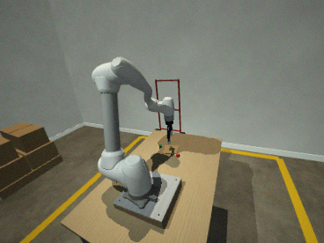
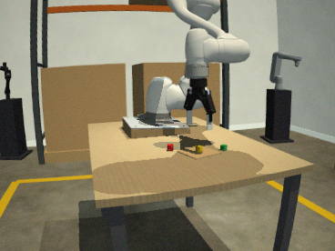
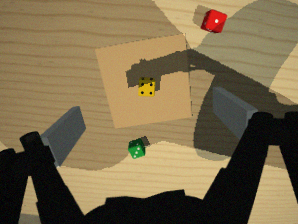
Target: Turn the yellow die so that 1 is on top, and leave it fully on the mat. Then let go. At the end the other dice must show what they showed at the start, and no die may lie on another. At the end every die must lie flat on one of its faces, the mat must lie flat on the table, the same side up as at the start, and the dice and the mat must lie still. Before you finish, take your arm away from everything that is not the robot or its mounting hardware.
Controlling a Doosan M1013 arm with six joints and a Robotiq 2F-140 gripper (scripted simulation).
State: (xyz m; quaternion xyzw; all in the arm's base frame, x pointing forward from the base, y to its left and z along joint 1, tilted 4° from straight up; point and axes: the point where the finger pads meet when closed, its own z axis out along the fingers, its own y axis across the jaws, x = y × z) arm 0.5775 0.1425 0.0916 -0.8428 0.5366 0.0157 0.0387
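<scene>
Right now the yellow die is 110 mm below my hand. From my hand the other things lie so: green die 20 mm behind, 120 mm to the left, 110 mm below; then tan mat 120 mm below; then red die 60 mm behind, 120 mm to the right, 110 mm below.
</scene>
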